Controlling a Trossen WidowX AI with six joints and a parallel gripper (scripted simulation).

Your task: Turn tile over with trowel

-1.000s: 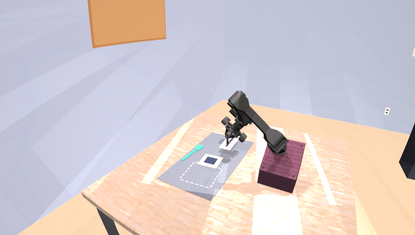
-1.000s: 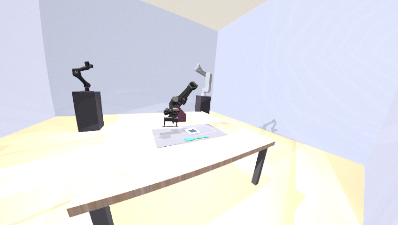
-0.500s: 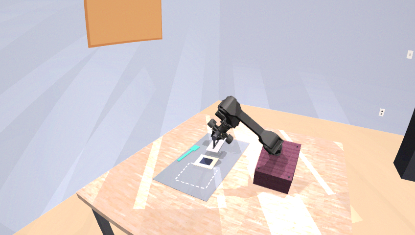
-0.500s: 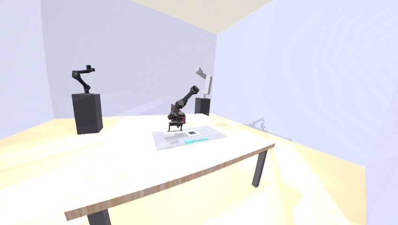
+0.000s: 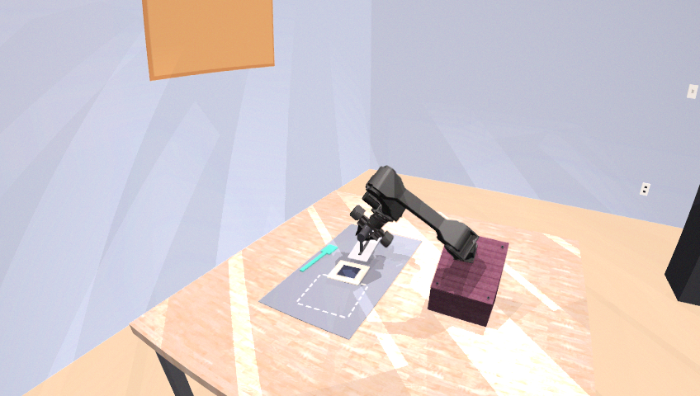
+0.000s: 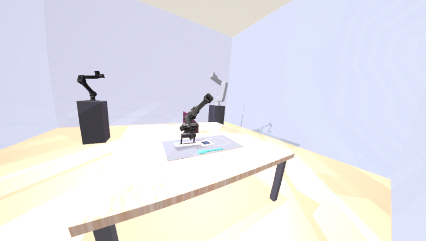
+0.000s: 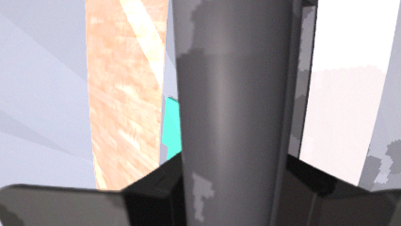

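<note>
The grey mat is 120 mm to the left of my gripper tip, 90 mm below it and 20 mm behind it. Also, from my gripper tip: small trowel: 20 mm behind, 10 mm below; then white tile: 140 mm to the left, 60 mm below, 30 mm behind; then teal flat tool: 110 mm ahead, 90 mm to the left, 60 mm below.
</note>
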